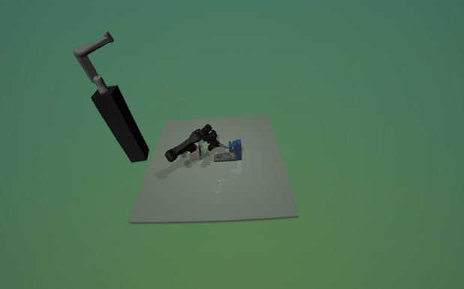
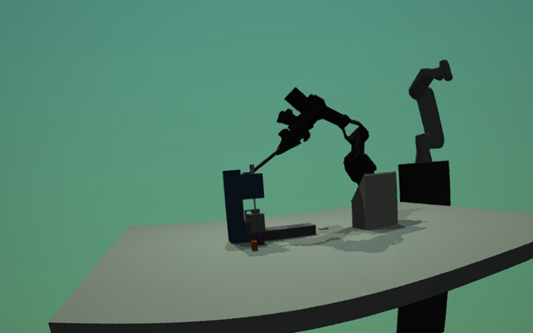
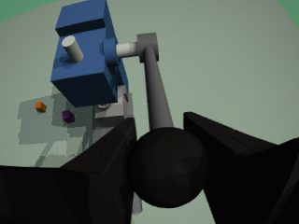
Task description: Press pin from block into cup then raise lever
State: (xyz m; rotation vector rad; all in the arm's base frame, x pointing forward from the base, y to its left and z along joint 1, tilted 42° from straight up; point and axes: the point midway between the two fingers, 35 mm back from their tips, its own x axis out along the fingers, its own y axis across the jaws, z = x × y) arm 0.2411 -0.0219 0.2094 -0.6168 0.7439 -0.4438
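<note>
Right now my gripper tip is 110 mm short of the grey punch, 110 mm above it and 60 mm to the right of it. From my gripper tip the other things lie so: orange cube (240 mm below, 220 mm to the left, 180 mm ahead); then grey lever (40 mm ahead, 20 mm below).
</note>
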